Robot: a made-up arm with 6 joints.
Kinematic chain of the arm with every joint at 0, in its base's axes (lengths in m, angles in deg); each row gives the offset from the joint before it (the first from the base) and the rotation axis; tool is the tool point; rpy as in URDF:
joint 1: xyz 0 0 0.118 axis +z
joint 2: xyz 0 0 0 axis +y
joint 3: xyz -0.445 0 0.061 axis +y
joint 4: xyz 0.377 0 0.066 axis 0.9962 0 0.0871
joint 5: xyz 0 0 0 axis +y
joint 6: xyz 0.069 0 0.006 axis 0.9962 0 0.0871
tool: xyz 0 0 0 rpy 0 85 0
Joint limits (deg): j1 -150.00..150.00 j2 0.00..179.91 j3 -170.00..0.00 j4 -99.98..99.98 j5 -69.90..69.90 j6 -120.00..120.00
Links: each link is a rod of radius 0.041 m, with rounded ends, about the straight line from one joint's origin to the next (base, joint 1, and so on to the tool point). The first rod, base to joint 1, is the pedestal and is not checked.
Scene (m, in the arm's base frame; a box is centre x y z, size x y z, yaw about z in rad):
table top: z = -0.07
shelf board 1: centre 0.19 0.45 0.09 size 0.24 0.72 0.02 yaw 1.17
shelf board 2: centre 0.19 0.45 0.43 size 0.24 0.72 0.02 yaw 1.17
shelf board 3: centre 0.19 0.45 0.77 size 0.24 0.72 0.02 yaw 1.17
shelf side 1: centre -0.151 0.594 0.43 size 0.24 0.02 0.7 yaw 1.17
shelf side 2: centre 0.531 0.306 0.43 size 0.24 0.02 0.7 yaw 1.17
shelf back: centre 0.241 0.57 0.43 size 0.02 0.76 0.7 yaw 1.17
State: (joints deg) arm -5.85 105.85 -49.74 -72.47 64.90 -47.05
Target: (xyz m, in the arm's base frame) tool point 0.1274 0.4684 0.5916
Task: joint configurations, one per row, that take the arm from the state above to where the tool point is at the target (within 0.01 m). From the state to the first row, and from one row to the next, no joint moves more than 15 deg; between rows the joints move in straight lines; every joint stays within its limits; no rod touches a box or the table.
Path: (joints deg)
1: 8.32 94.00 -58.06 -65.57 62.89 -55.90
2: 22.49 82.14 -66.39 -58.67 60.88 -64.74
3: 37.18 80.25 -72.37 -60.27 58.07 -66.68
4: 51.87 78.36 -78.36 -61.86 55.25 -68.62
5: 66.51 84.16 -82.36 -68.29 54.45 -57.84
6: 81.15 89.95 -86.36 -74.72 53.64 -47.05

